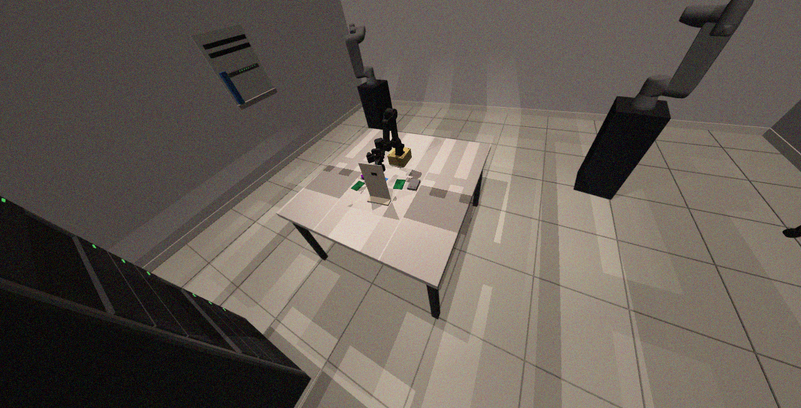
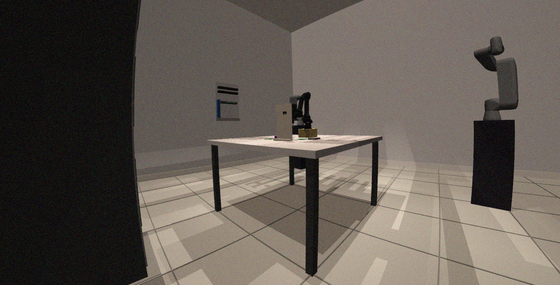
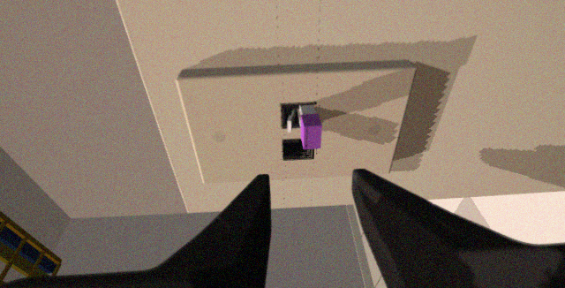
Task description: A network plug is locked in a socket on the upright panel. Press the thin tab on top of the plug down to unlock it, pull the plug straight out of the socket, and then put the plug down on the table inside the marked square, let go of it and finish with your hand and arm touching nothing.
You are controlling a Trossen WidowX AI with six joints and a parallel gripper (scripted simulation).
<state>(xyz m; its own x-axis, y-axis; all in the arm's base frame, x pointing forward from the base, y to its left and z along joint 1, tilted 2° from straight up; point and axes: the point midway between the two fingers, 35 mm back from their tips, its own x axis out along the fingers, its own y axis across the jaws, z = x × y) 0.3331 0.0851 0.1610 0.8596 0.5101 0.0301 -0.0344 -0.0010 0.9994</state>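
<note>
Now: gripper tip 4 cm short of the network plug and 1 cm to the right of it. Also, from my gripper tip: grey piece (23 cm below, 18 cm behind, 15 cm to the left); upright panel (10 cm below, 6 cm ahead, 2 cm to the left); blue marked square (24 cm below, 12 cm to the right, 8 cm behind).
</note>
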